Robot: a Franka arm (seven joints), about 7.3 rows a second.
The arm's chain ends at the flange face. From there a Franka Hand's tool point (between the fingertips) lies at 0.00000 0.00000 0.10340 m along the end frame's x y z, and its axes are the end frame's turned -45 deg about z.
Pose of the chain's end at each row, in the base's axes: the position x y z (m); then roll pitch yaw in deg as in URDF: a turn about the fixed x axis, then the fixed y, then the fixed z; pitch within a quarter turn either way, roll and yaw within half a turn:
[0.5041 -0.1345 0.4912 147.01 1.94 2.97]
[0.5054 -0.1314 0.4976 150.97 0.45 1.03]
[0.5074 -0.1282 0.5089 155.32 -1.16 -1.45]
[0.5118 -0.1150 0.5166 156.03 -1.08 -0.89]
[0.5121 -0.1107 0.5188 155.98 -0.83 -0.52]
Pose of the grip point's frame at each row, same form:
[0.5041 -0.1909 0.4045 156.71 24.13 43.50]
[0.5056 -0.1816 0.4072 158.89 20.41 42.30]
[0.5082 -0.1714 0.4150 161.19 16.31 40.58]
[0.5129 -0.1570 0.4221 161.79 15.90 41.32]
[0.5131 -0.1528 0.4244 161.93 16.11 41.72]

